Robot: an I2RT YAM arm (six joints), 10 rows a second.
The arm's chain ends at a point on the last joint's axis. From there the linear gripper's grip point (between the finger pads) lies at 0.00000 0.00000 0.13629 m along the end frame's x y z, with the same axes.
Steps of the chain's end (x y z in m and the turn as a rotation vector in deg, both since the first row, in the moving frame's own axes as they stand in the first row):
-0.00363, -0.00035, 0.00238, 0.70, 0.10, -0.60
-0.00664, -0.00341, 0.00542, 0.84, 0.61, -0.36
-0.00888, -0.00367, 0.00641, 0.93, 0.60, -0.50
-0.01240, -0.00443, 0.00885, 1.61, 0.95, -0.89
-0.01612, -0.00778, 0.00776, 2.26, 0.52, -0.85
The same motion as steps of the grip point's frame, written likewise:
-0.00340, -0.00202, 0.00237, 0.70, 0.10, -0.60
-0.00520, -0.00541, 0.00540, 0.84, 0.61, -0.36
-0.00746, -0.00589, 0.00638, 0.93, 0.60, -0.50
-0.01017, -0.00828, 0.00878, 1.61, 0.95, -0.89
-0.01492, -0.01316, 0.00765, 2.26, 0.52, -0.85

